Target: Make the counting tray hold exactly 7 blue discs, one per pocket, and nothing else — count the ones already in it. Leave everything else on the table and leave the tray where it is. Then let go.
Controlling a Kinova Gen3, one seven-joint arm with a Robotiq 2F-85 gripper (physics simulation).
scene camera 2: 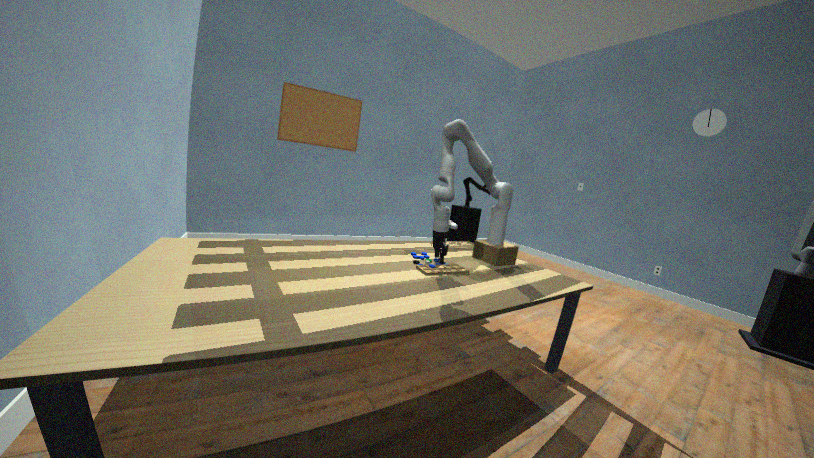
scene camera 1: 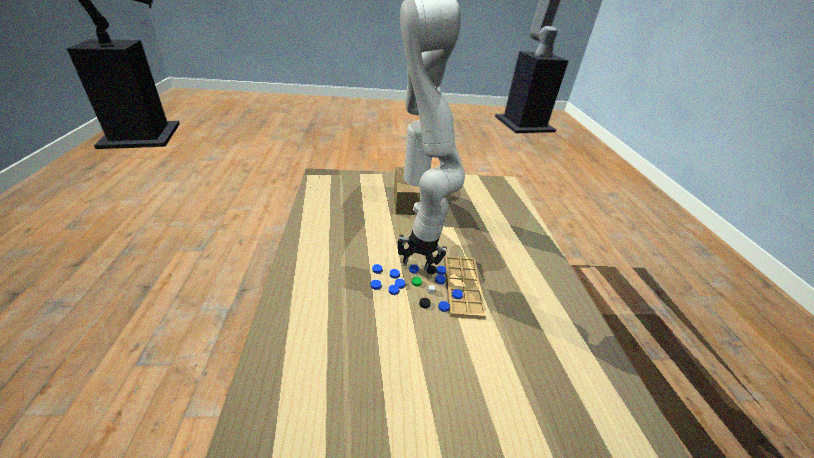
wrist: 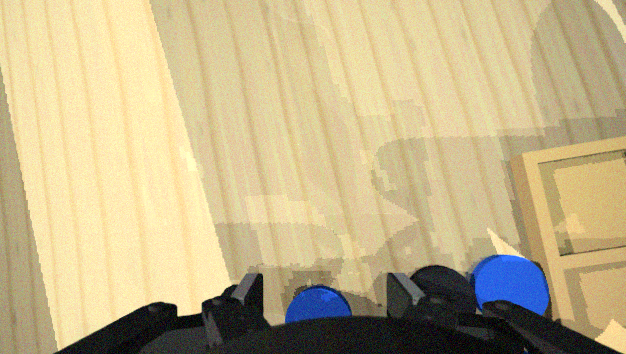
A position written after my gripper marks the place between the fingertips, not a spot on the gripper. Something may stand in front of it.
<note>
A blue disc (wrist: 319,301) rests on the table. I also see my gripper (scene camera 1: 415,266), a wooden counting tray (scene camera 1: 461,273) and a blue disc (wrist: 498,277).
The wooden counting tray shows as well in the wrist view (wrist: 565,193). My gripper also shows in the wrist view (wrist: 324,295).
</note>
